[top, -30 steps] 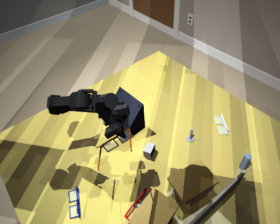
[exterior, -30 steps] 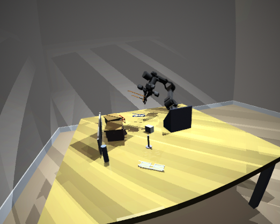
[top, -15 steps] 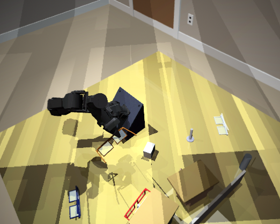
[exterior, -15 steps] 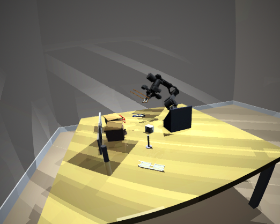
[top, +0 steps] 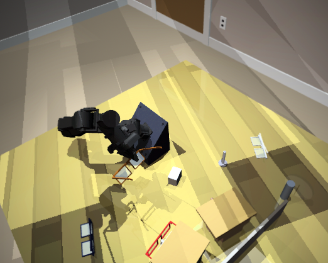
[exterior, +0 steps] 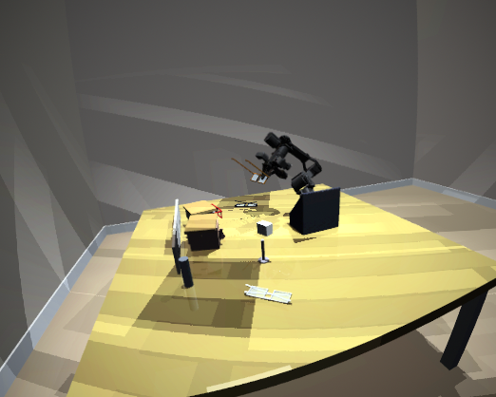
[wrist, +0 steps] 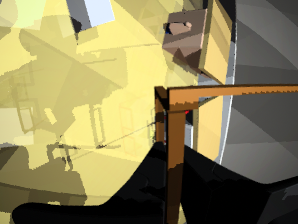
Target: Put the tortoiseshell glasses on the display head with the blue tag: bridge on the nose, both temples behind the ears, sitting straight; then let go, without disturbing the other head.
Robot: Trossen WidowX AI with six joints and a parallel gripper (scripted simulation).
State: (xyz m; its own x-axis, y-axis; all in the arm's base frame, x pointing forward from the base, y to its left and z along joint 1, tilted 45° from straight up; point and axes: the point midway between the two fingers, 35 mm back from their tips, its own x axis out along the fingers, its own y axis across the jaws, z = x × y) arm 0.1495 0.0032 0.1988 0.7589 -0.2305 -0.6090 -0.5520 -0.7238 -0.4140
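The display head lies 270 mm ahead of my gripper tip, 180 mm to the left of it and 160 mm below it. Also, from my gripper tip: post (370 mm to the left, 190 mm below, 80 mm ahead); white cube (190 mm below, 140 mm to the left, 30 mm ahead); long panel (420 mm ahead, 160 mm below, 90 mm to the left).
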